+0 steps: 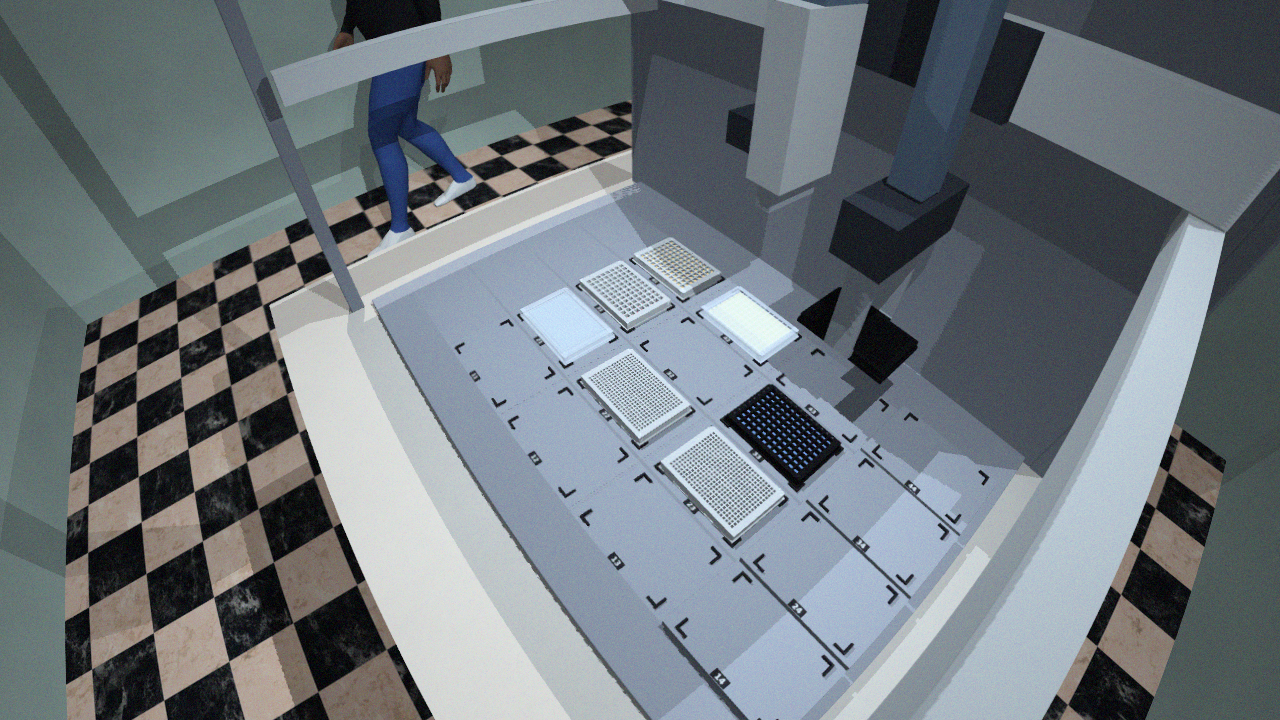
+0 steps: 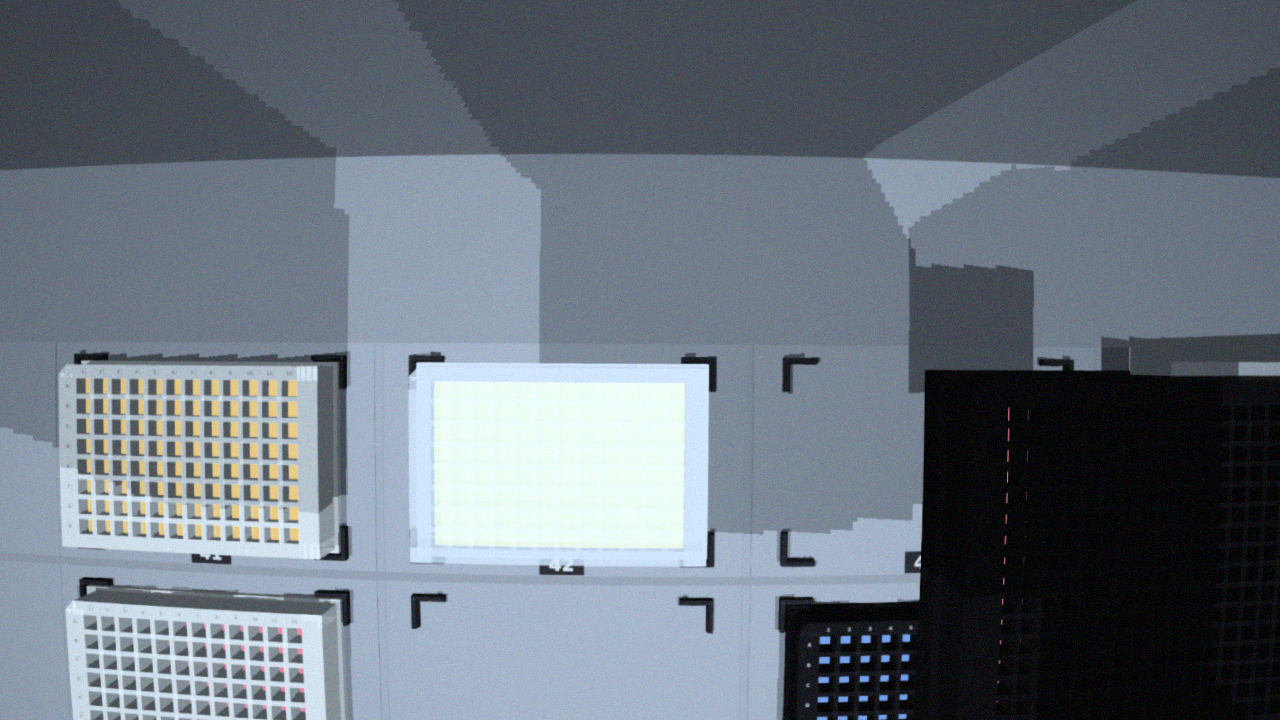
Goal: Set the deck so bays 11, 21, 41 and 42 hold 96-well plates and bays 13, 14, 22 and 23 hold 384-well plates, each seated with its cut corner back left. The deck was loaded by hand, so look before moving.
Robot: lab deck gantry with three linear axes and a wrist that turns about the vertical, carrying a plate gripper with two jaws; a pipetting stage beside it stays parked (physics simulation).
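Pixels of known places: gripper, fingertip midpoint: (image 1: 858,331) (image 2: 1193,554); robot's base at its link origin: (image 1: 458,348).
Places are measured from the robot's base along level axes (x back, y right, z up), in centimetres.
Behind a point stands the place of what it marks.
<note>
My gripper (image 1: 859,329) @(y -36.4, x -39.2, z 12.0 cm) is shut on a black 384-well plate (image 1: 884,346) @(y -36.3, x -42.9, z 12.6 cm) (image 2: 1100,537) @(y -37.2, x -36.1, z 12.7 cm), raised behind bay 43, which is bare. An orange-filled 96-well plate (image 1: 675,265) @(y -36.0, x -6.5, z 1.2 cm) (image 2: 187,461) @(y -36.3, x -6.6, z 1.4 cm) is in bay 41, a lidded pale-yellow plate (image 1: 750,322) @(y -36.2, x -23.2, z 1.0 cm) (image 2: 559,465) @(y -36.5, x -22.9, z 1.4 cm) in 42. A pale-blue lidded plate (image 1: 566,324) @(y -14.6, x -7.3, z 1.4 cm) is in 21. White 384-well plates are in 22 (image 1: 635,394) @(y -14.7, x -23.3, z 1.2 cm) and 23 (image 1: 721,481) @(y -14.6, x -39.5, z 1.4 cm). A white 96-well plate (image 1: 624,292) @(y -25.5, x -6.7, z 1.1 cm) (image 2: 192,662) @(y -27.3, x -6.5, z 1.4 cm) is in 31, a black, blue-filled 96-well plate (image 1: 783,434) @(y -25.5, x -39.5, z 0.7 cm) (image 2: 863,671) @(y -27.6, x -35.8, z 1.4 cm) in 33. Bays 11, 13 and 14 are bare. Lids obscure cut corners.
Bays 12, 24, 32, 34 and 44 hold no plate. The pale pipetting stage (image 1: 801,98) hangs over the back of the deck, beside the gripper's column (image 1: 948,98) @(y -34.4, x -40.3, z 41.8 cm). A pale frame rail (image 1: 1118,376) @(y -15.0, x -60.6, z 39.7 cm) runs along the right side. A person (image 1: 398,116) walks beyond the left side.
</note>
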